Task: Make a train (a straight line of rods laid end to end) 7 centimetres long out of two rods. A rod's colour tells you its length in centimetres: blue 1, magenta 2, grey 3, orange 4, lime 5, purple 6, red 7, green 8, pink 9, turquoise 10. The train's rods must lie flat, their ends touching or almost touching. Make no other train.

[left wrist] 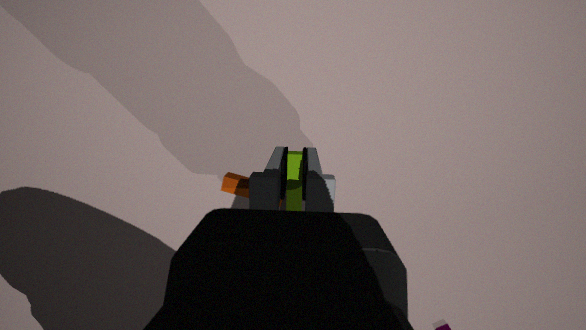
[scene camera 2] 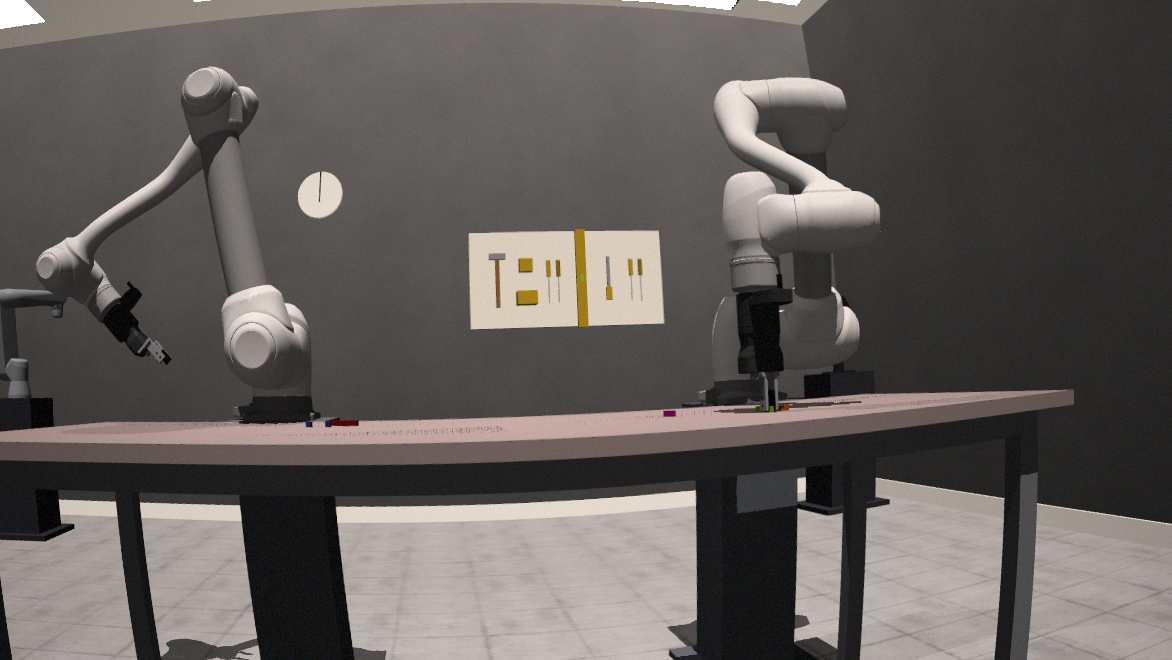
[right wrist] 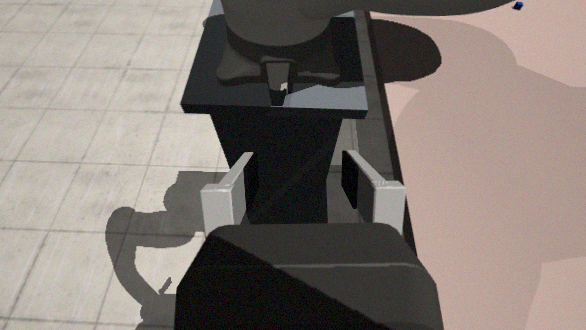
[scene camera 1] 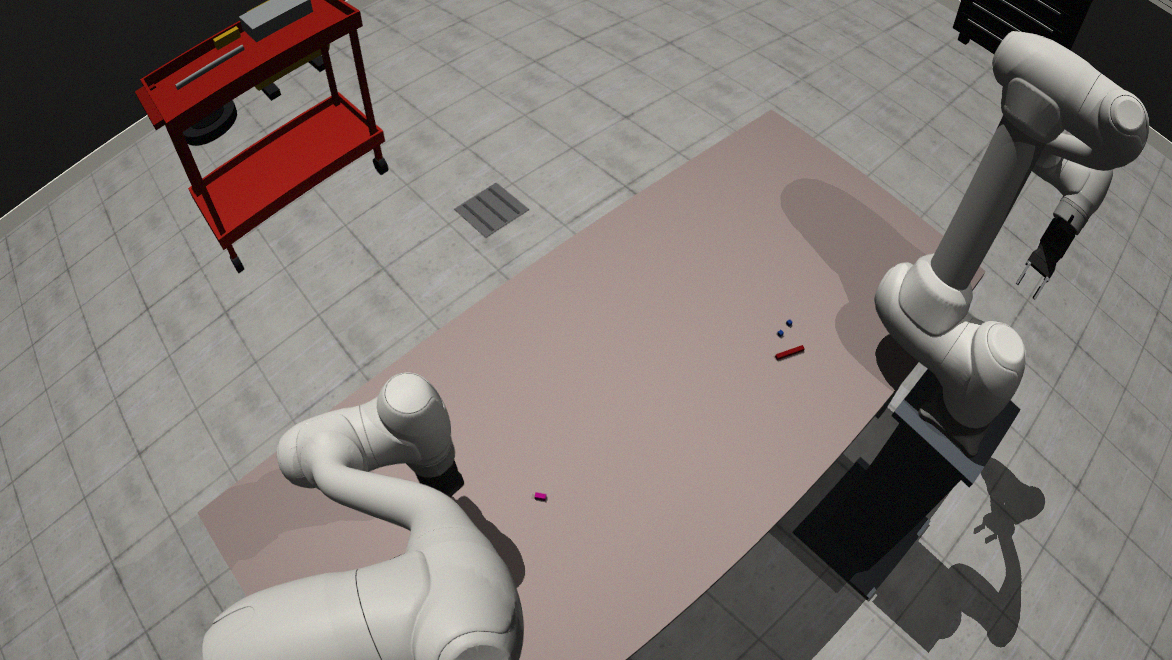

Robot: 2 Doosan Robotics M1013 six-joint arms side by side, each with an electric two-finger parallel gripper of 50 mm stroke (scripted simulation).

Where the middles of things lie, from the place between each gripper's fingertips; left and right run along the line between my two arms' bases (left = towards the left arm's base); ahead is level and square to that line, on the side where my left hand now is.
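Labels:
Lime rod (left wrist: 295, 158): 20 mm behind my left hand (scene camera 2: 769, 410) and 20 mm below it.
Relative to my right hand (scene camera 2: 166, 360), the lime rod is 660 mm ahead, 1220 mm to the left and 150 mm below.

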